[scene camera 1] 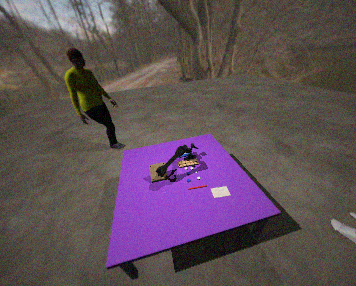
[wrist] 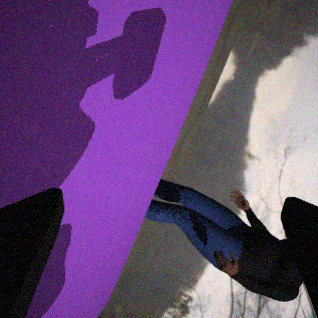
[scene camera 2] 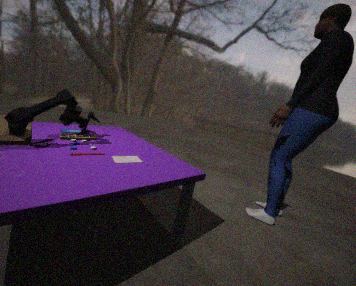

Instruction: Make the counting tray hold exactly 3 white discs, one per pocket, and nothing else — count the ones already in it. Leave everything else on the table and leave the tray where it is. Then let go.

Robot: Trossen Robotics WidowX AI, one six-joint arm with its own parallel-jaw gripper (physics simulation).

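Observation:
The counting tray (scene camera 1: 181, 165) (scene camera 2: 64, 136) is a small tan, divided tray on the purple table; its pockets are too small and grainy to count any discs inside. A white disc (scene camera 1: 198, 178) (scene camera 2: 93, 147) lies on the table in front of it, and more small white discs (scene camera 1: 186, 168) lie close to the tray's front edge. My gripper (scene camera 1: 195, 151) (scene camera 2: 91, 125) (wrist: 176, 205) is open and empty, above the table near the back right of the tray. In the wrist view its two black fingers stand wide apart; the tray and discs do not show there.
A blue disc (scene camera 1: 189, 181) (scene camera 2: 74, 148) lies in front of the tray. A red stick (scene camera 1: 197, 187) (scene camera 2: 88, 154) and a white square (scene camera 1: 220, 192) (scene camera 2: 127, 159) lie farther forward. A blue object (scene camera 1: 188, 155) (scene camera 2: 70, 131) is behind the tray. People stand beyond the table (scene camera 1: 165, 220) (scene camera 2: 150, 170).

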